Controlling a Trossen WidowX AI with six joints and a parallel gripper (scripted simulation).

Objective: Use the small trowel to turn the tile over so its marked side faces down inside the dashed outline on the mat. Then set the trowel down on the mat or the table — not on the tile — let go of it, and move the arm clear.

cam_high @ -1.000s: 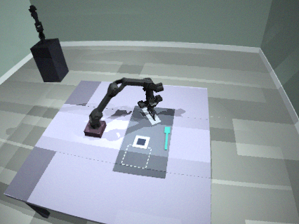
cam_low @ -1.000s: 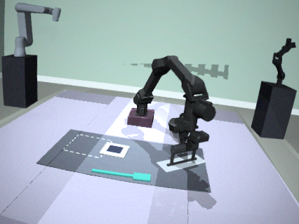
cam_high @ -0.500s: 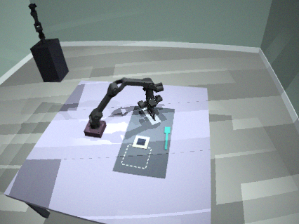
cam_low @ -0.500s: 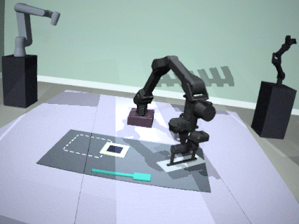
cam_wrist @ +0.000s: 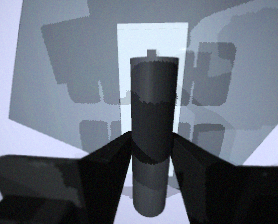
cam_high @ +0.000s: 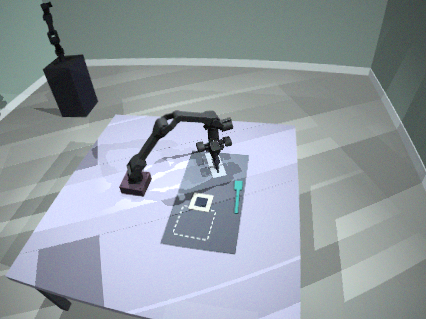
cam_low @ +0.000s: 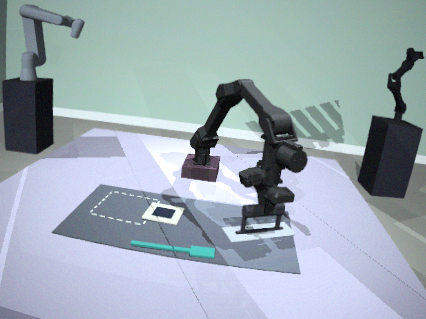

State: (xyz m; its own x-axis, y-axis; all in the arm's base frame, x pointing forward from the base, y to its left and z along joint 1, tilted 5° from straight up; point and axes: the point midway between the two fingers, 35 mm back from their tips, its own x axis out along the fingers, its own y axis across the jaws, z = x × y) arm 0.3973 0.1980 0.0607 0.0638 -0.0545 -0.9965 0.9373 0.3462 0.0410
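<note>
My gripper tip is now 220 mm to the left of the dark mat and 80 mm above it. From my gripper tip the other things lie so: tile (280 mm to the right, 60 mm below, 40 mm behind); teal flat tool (210 mm to the right, 140 mm ahead, 60 mm below); trowel (30 mm below, 20 mm to the right, 10 mm ahead).
</note>
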